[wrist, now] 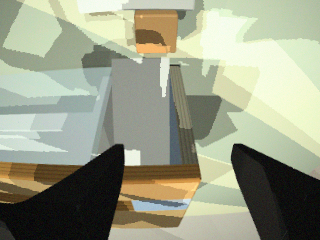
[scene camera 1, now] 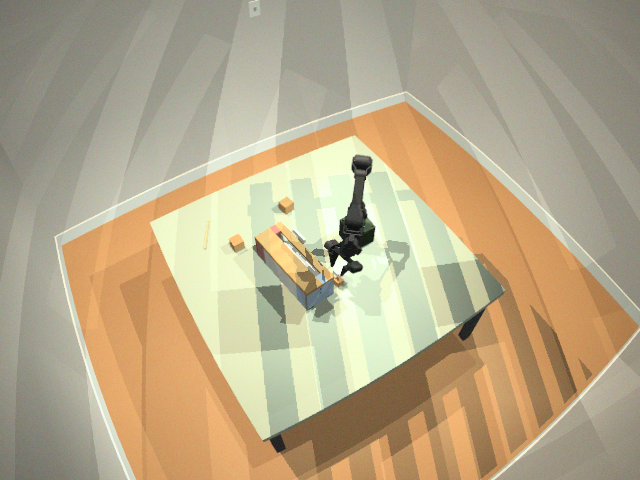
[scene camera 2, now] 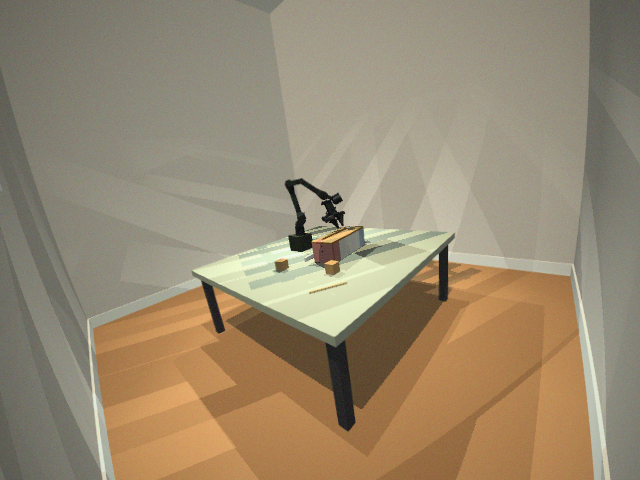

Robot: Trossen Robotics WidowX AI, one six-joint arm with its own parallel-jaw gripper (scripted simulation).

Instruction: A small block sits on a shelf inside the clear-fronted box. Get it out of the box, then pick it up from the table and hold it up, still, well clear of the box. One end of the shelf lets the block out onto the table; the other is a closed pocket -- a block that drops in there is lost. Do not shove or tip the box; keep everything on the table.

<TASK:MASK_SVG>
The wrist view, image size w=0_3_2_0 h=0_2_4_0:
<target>gripper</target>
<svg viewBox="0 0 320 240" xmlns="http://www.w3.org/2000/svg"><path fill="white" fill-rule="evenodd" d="M124 145L116 144L112 148L105 149L95 159L84 164L77 171L73 171L71 175L64 177L64 180L45 189L45 191L41 191L39 195L36 193L35 196L24 200L23 203L21 201L15 204L0 203L0 240L108 240L108 235L112 228L112 220L115 217L117 201L119 201L121 183L123 183L125 167ZM233 144L231 155L232 168L235 171L237 184L240 185L240 191L243 193L243 199L245 204L247 204L249 213L251 213L252 221L255 223L260 239L320 240L320 180L308 176L307 173L297 171L296 168L289 167L289 165L285 165L271 156L265 156L264 153L257 151L257 149L249 148L241 143Z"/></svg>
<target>block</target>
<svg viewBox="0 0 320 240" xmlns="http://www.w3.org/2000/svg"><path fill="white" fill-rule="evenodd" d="M136 9L133 23L135 23L137 53L176 53L177 19L179 19L177 12L165 11L165 9Z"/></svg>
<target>long box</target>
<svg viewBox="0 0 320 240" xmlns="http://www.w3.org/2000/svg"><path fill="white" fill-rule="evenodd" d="M181 65L169 65L169 57L129 57L129 59L111 59L111 67L56 69L56 71L1 75L0 203L15 204L20 203L20 201L23 203L24 200L31 199L36 193L39 195L41 191L45 191L45 189L64 180L64 177L71 175L73 171L77 171L84 164L95 159L105 149L112 148L116 144L123 144L124 176L123 183L121 183L119 201L117 201L115 217L112 220L112 228L179 227L201 181L195 135L193 135L191 115L189 115L187 95L185 95L183 75L181 75ZM77 0L79 13L132 11L132 9L195 11L195 8L193 8L195 0Z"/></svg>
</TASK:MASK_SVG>
